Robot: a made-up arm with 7 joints.
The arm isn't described. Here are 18 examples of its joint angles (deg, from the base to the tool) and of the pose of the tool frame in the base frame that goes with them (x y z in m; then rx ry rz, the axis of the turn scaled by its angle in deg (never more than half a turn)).
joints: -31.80 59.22 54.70 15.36 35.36 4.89 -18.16
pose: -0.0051 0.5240 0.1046 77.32 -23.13 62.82
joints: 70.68 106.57 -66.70 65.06 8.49 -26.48 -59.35
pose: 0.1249 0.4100 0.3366 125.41 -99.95 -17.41
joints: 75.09 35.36 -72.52 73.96 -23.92 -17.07 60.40
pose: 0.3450 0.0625 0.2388 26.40 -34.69 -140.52
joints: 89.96 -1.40 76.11 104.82 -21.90 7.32 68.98
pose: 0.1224 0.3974 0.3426 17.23 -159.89 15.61
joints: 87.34 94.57 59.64 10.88 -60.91 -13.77 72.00
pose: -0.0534 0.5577 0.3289 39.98 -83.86 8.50
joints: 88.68 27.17 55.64 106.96 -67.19 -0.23 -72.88
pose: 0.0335 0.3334 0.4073 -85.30 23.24 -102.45
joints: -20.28 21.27 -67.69 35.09 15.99 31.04 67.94
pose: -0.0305 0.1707 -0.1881 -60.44 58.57 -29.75
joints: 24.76 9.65 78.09 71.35 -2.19 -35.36 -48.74
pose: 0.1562 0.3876 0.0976 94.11 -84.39 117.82
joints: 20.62 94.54 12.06 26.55 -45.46 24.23 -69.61
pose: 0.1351 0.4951 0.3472 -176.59 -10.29 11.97
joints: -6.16 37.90 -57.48 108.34 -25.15 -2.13 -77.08
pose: 0.1513 0.0592 0.0578 31.98 -118.63 -15.26
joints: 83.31 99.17 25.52 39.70 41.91 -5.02 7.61
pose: -0.1579 0.4739 0.4072 -69.14 151.16 -65.15
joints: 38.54 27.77 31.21 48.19 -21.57 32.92 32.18
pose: 0.3343 0.4065 0.1516 10.49 -54.80 11.49
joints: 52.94 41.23 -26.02 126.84 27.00 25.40 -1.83
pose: 0.2081 0.1098 0.3976 2.06 -127.85 -49.87
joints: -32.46 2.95 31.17 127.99 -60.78 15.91 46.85
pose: 0.2328 0.2474 0.1040 40.27 -34.00 -44.09
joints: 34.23 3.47 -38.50 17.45 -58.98 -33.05 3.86
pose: 0.3129 0.0829 -0.0448 5.39 -61.77 -106.83
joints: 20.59 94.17 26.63 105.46 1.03 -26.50 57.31
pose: 0.2090 0.1829 0.4579 72.40 -57.29 -119.85
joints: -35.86 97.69 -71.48 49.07 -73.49 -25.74 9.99
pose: 0.0072 0.4730 0.1046 -47.38 78.50 -139.14
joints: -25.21 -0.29 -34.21 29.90 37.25 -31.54 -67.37
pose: 0.0092 0.1144 -0.1460 51.28 -19.86 27.08
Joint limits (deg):
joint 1: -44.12..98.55
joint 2: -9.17..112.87
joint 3: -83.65..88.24
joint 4: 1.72..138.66
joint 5: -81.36..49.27
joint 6: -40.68..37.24
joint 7: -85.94..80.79
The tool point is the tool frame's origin. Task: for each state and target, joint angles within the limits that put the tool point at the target. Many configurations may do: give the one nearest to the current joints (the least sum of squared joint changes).
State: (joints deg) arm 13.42 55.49 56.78 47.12 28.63 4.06 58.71
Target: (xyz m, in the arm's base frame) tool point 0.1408 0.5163 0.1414
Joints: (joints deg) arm 6.45 39.84 66.95 51.44 29.46 -2.13 56.26
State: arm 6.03 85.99 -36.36 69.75 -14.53 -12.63 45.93
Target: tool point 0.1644 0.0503 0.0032
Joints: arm -3.58 44.32 -61.71 97.74 -18.35 -16.12 49.24
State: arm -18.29 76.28 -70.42 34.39 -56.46 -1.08 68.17
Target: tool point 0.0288 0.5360 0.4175
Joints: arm 1.09 111.91 -74.53 4.79 -61.52 0.51 72.20
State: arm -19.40 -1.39 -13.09 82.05 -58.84 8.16 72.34
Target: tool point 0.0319 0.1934 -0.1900
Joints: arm -36.06 13.19 -2.49 54.46 -61.60 14.49 74.55
